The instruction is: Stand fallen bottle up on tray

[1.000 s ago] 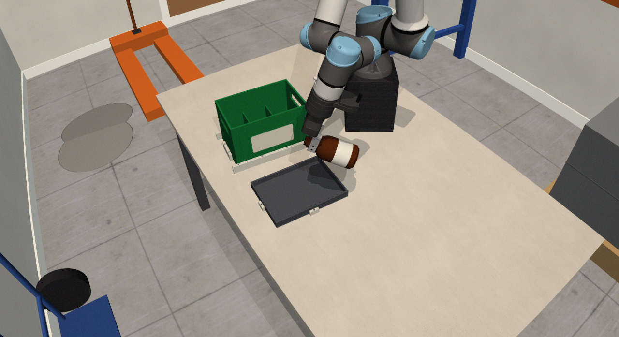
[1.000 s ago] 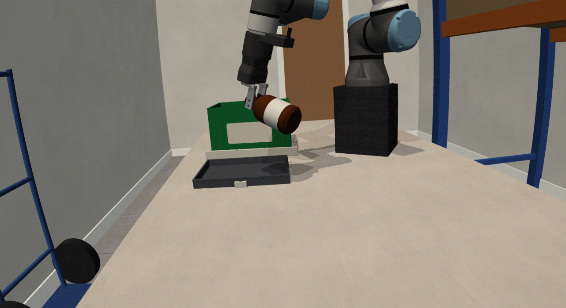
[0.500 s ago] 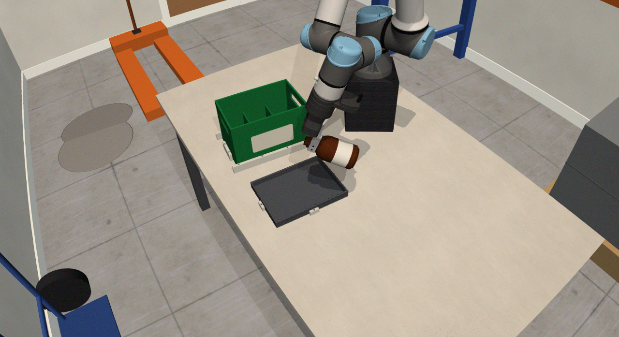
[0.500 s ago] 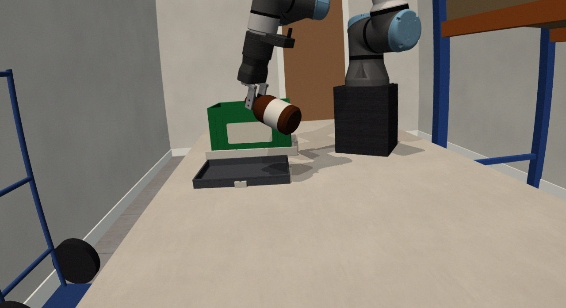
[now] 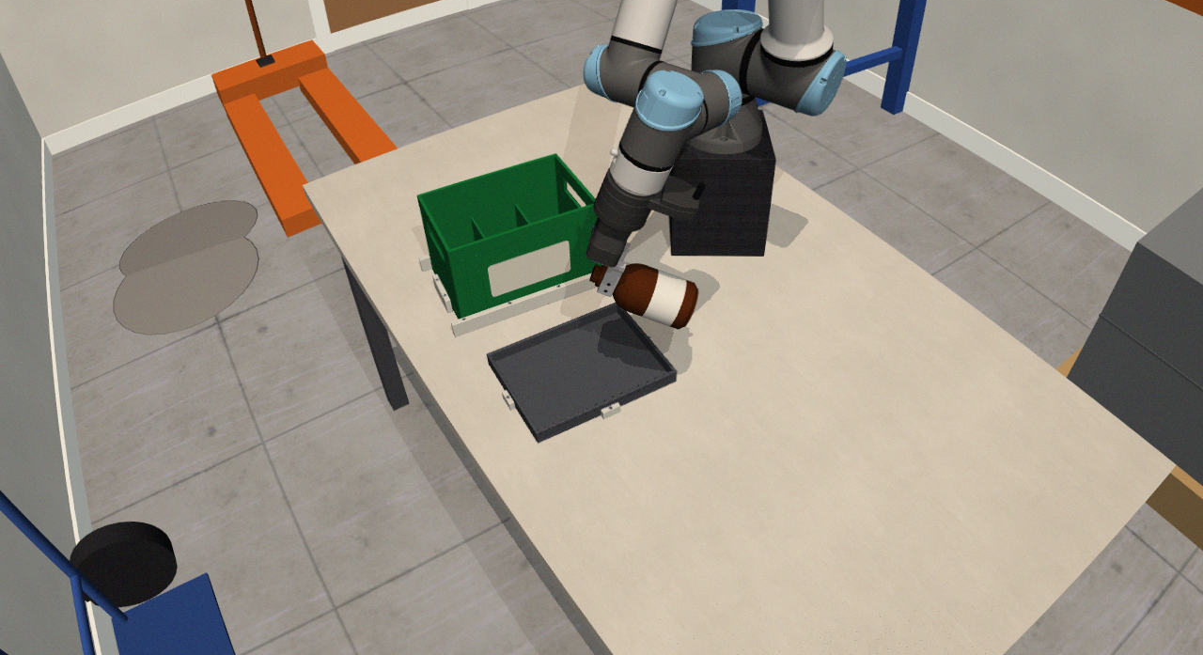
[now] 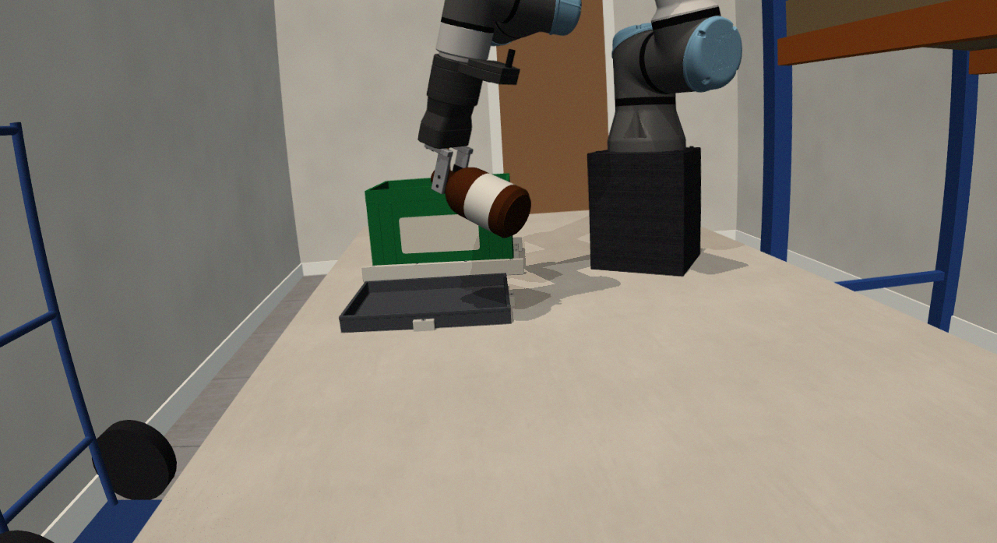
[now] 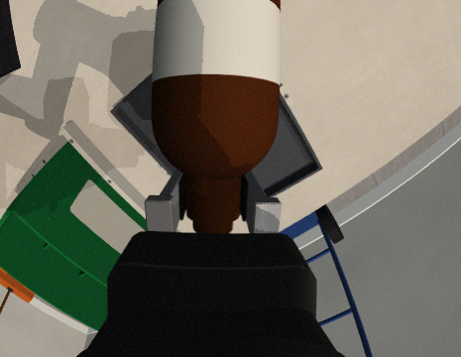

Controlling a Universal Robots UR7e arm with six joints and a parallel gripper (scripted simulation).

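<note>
Now: the brown bottle 30 mm behind my hand, 30 mm to the left of it and 20 mm below it. Also, from my hand: green crate (30 mm behind, 300 mm to the right, 120 mm below); then tray (40 mm ahead, 30 mm to the right, 190 mm below).
</note>
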